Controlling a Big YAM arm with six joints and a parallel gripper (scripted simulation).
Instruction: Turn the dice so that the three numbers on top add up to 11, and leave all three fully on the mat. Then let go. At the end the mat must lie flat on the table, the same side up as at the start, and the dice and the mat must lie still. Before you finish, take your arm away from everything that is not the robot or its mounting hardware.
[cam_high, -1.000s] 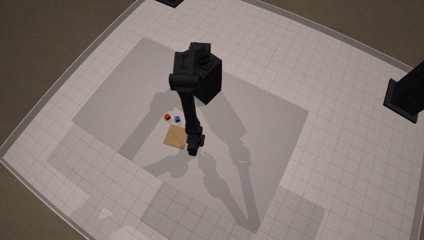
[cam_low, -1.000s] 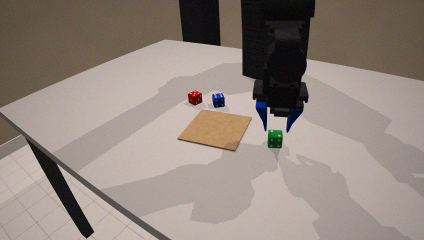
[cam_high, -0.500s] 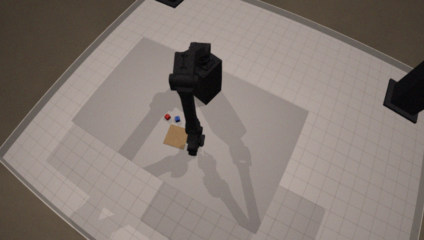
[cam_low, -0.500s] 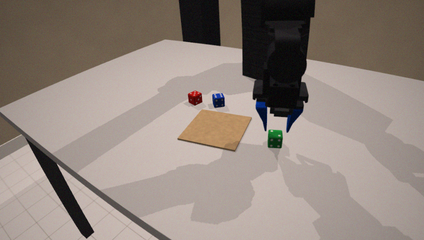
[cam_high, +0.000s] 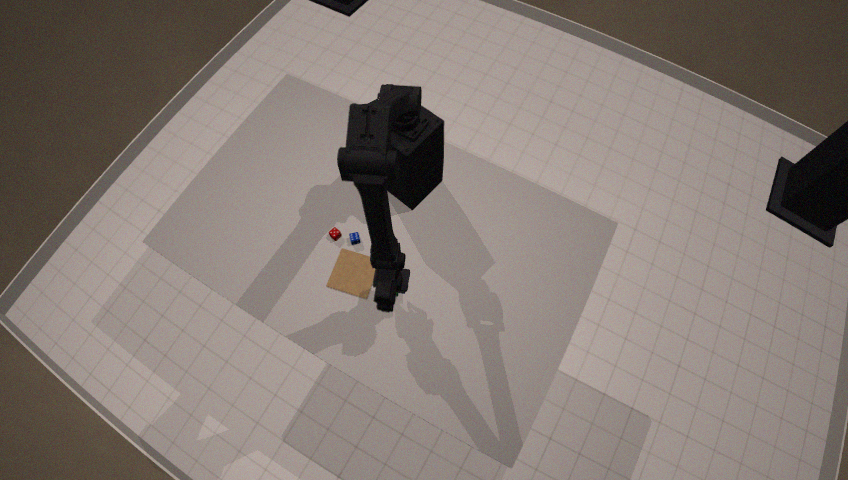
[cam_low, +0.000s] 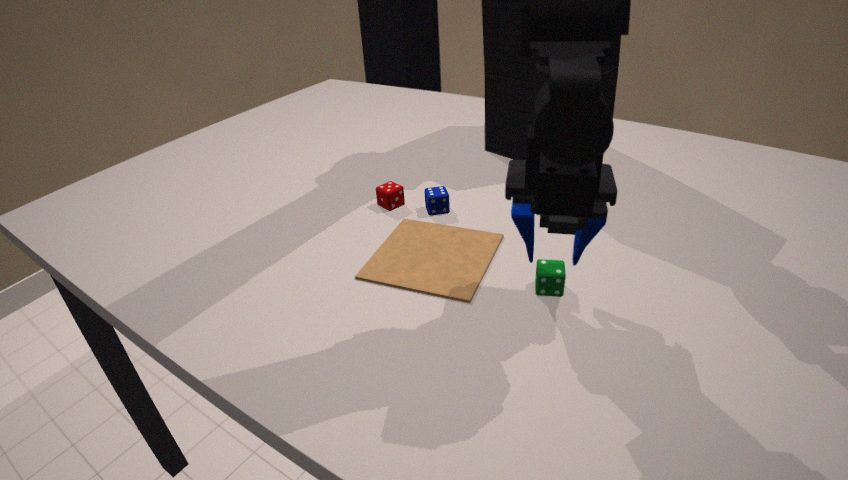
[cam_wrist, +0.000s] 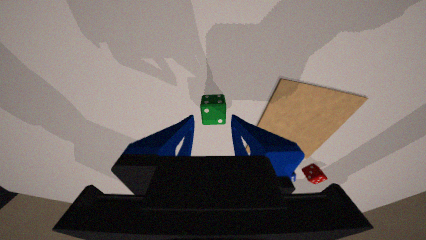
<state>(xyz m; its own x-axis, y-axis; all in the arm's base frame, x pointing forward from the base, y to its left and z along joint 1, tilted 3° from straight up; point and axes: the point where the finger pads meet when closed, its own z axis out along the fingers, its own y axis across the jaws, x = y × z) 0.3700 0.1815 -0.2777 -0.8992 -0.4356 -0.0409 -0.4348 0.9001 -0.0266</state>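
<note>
Now: hand 30 mm above the green die. Also, from my hand: tan mat 150 mm to the right, 40 mm below, 20 mm ahead; red die 280 mm to the right, 50 mm behind, 30 mm below; blue die 210 mm to the right, 80 mm behind, 30 mm below.
</note>
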